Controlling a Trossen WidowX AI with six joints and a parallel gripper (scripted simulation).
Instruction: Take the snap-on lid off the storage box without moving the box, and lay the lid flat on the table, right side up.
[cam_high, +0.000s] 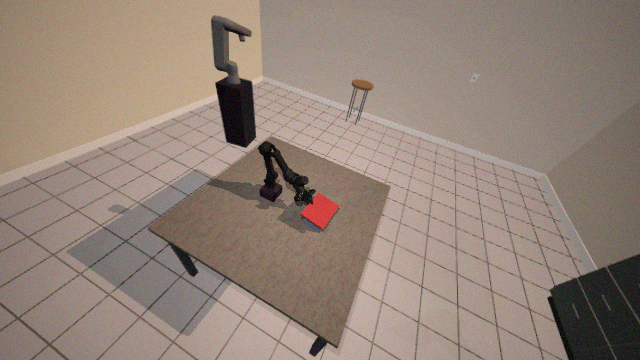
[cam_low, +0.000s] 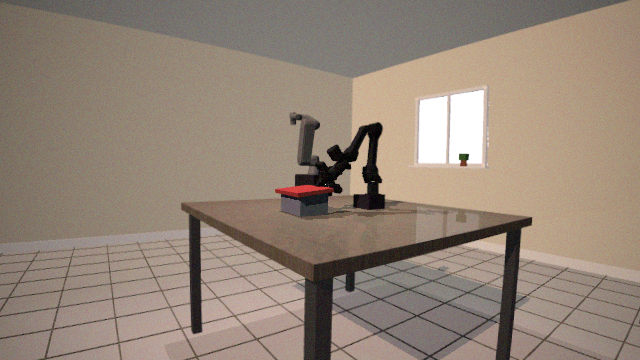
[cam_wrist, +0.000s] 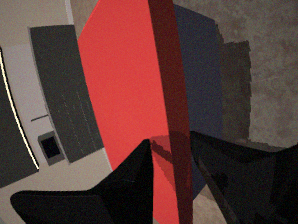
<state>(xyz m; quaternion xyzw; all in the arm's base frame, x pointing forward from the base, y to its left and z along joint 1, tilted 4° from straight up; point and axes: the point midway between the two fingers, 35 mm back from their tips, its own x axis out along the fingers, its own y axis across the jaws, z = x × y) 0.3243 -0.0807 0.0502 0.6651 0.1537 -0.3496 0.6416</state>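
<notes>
Now: the red lid 8 cm ahead of my gripper tip and 2 cm to the right of it. Also, from my gripper tip: grey-blue storage box: 7 cm ahead, 2 cm to the right, 6 cm below.
</notes>
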